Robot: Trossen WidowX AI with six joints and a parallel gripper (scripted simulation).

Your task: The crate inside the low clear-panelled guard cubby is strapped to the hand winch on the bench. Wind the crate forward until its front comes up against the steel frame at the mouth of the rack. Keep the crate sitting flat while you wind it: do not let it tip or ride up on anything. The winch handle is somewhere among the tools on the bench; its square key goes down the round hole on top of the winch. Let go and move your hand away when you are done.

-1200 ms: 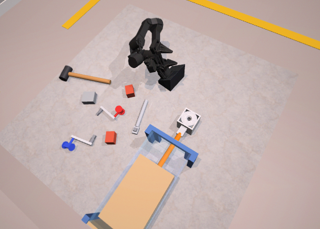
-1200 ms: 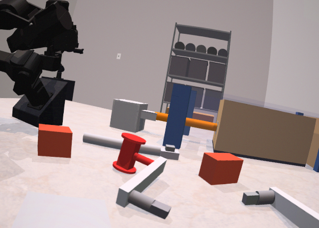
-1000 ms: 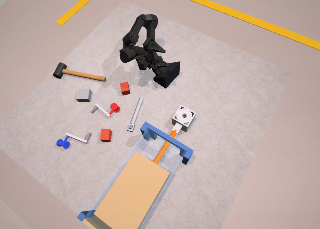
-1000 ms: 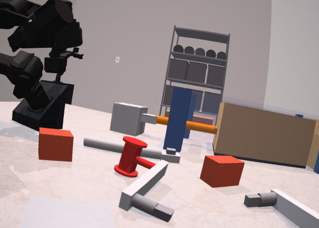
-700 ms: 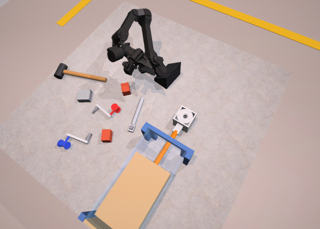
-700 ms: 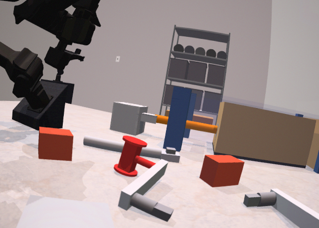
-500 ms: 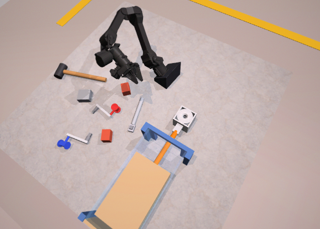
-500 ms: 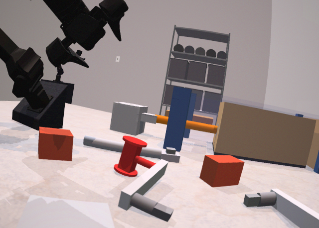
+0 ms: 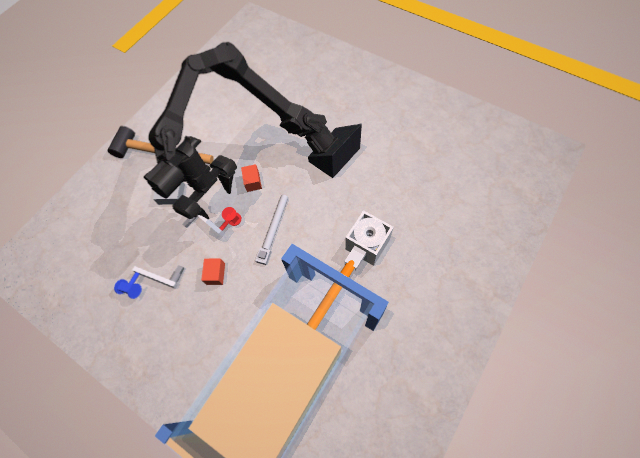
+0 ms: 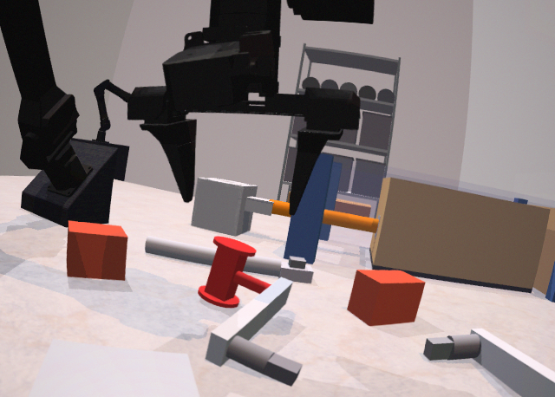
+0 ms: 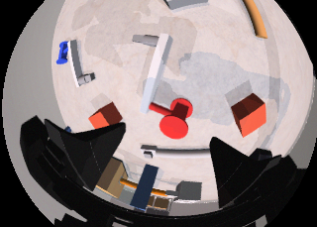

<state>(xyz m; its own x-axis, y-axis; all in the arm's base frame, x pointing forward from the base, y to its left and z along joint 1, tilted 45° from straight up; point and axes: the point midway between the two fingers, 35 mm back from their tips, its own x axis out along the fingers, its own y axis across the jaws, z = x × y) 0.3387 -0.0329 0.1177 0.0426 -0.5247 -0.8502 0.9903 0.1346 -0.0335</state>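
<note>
Now: the crank handle 70 mm below my gripper tip, 30 mm ahead of it and 20 mm to the right of it. Also, from my gripper tip: red knob 70 mm below, 20 mm to the left; then grey block 200 mm to the right, 80 mm below, 40 mm ahead; then blue grip 300 mm ahead, 70 mm below, 60 mm to the right.
</note>
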